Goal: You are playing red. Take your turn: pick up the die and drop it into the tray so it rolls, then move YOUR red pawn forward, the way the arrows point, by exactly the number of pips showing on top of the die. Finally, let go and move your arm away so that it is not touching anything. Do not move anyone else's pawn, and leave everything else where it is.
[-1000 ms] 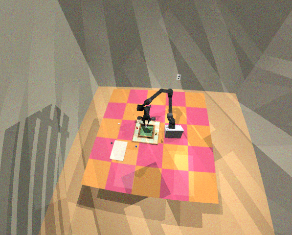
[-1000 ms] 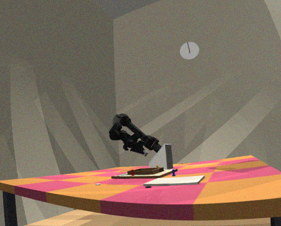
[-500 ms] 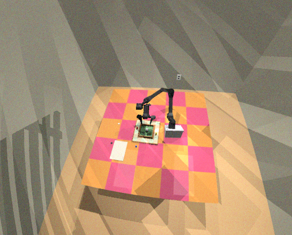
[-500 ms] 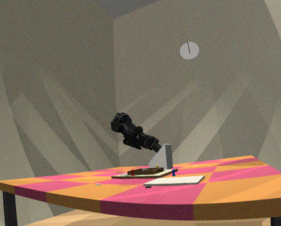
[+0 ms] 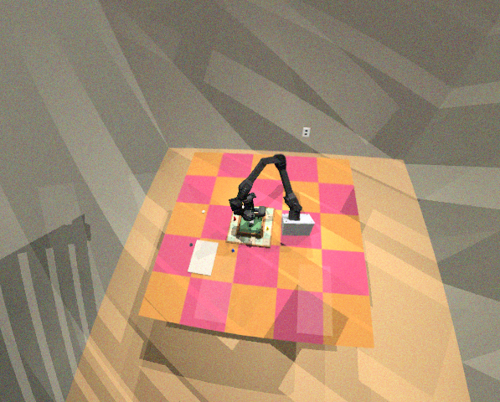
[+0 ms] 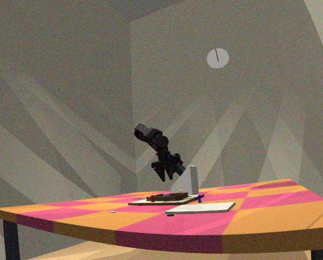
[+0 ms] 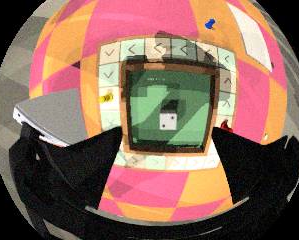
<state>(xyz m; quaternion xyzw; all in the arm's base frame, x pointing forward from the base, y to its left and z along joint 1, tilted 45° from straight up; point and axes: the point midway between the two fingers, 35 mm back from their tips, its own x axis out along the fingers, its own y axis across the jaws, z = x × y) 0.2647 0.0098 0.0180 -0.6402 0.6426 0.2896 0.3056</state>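
Right now my gripper tip is 120 mm short of the red pawn, 30 mm to the left of it and 80 mm above it. Round my gripper tip: white die: 10 mm to the right, 80 mm below; then yellow pawn: 100 mm behind, 30 mm to the left, 80 mm below; then blue pawn: 100 mm ahead, 190 mm to the left, 90 mm below.
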